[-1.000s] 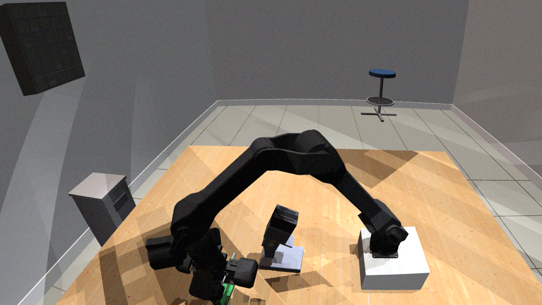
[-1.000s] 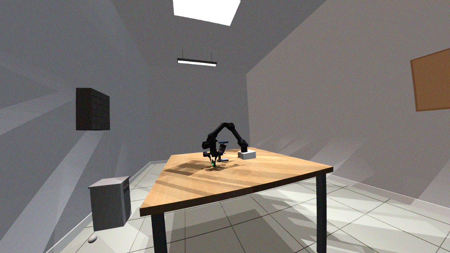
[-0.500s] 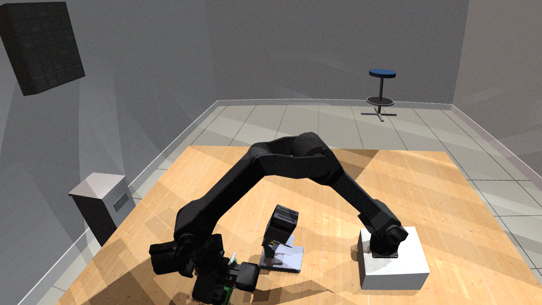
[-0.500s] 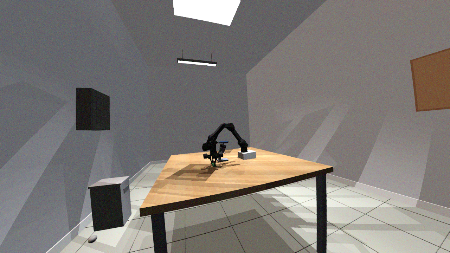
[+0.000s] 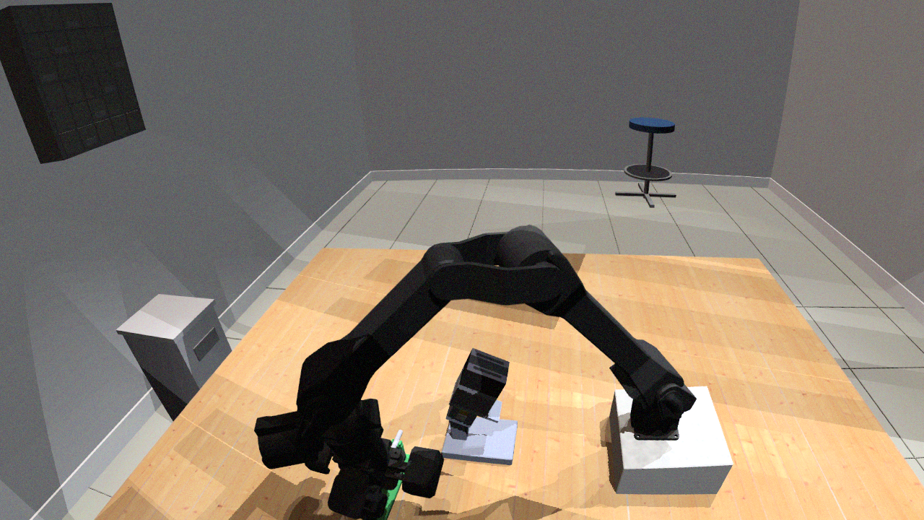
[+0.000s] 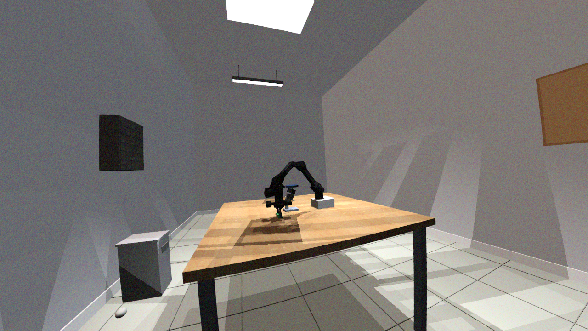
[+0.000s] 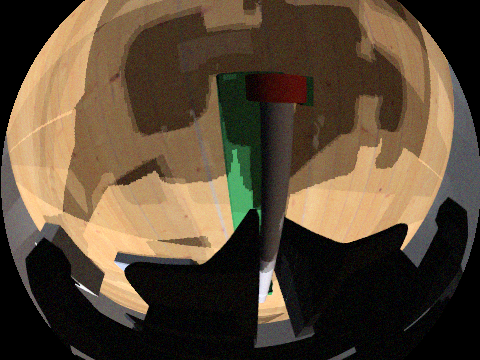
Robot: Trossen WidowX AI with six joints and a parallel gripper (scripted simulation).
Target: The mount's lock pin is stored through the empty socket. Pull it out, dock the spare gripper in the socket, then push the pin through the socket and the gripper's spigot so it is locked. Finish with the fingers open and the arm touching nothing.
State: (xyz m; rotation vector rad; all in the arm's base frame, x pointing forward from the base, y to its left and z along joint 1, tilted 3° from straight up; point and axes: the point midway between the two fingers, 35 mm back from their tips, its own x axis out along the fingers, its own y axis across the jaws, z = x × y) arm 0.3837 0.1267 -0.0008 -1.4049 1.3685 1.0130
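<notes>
My gripper tip is now 1 cm to the right of the green cradle and 1 cm below it. The rest, counted from my gripper tip: spare gripper 12 cm behind, 11 cm to the right, 11 cm above; grey mount 11 cm to the right, 11 cm behind, 4 cm above.
</notes>
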